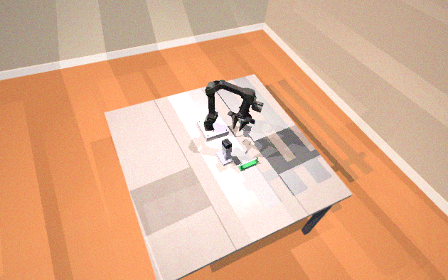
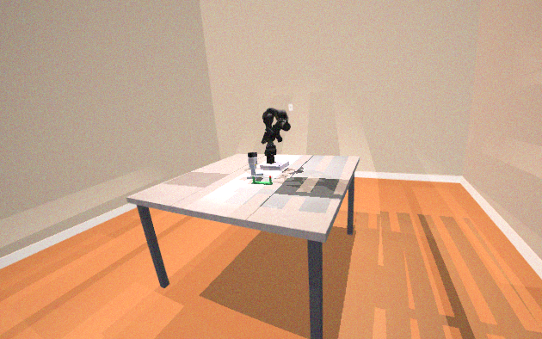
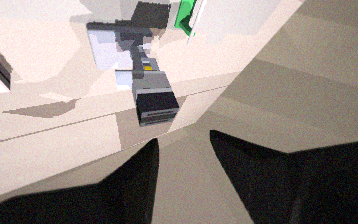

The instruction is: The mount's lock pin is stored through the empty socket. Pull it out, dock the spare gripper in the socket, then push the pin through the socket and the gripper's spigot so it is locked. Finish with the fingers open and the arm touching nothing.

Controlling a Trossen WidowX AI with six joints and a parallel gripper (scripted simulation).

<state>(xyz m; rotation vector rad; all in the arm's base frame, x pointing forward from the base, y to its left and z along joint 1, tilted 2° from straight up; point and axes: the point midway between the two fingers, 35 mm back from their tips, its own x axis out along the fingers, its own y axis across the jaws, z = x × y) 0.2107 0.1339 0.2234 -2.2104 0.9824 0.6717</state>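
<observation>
Now: the green pin holder 13 cm ahead of my gripper tip, 8 cm to the left of it and 22 cm below it. Also, from my gripper tip: mount (4 cm ahead, 6 cm to the right, 19 cm below); spare gripper (4 cm ahead, 6 cm to the right, 11 cm below).
</observation>
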